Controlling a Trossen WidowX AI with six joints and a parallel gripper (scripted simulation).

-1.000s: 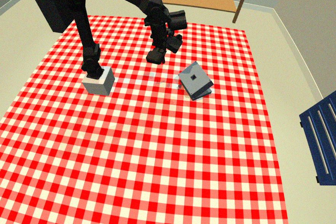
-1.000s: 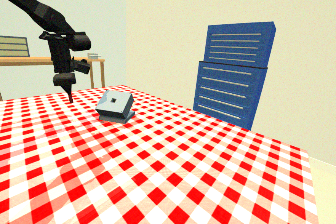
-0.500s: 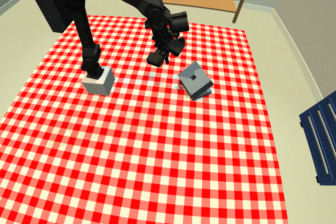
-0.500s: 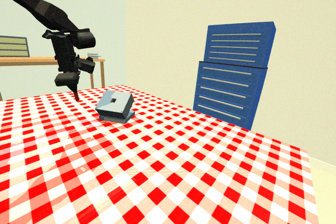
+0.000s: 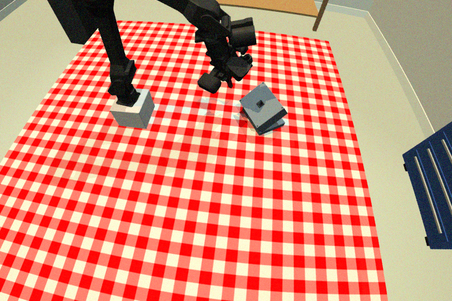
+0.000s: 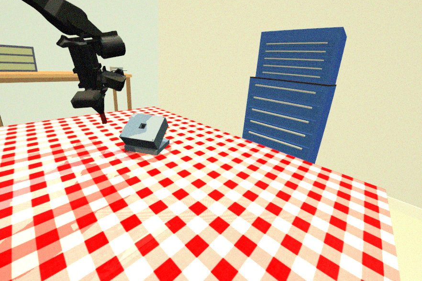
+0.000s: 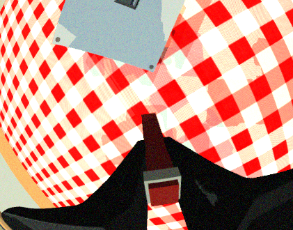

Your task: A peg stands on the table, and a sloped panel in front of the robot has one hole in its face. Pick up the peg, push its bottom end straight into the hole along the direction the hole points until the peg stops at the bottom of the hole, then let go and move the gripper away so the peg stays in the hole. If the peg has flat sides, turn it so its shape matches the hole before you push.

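My gripper tip is 130 mm short of the grey sloped panel, 10 mm to the left of it and 80 mm above it. The rest, counted from my gripper tip: dark red square peg (20 mm above).
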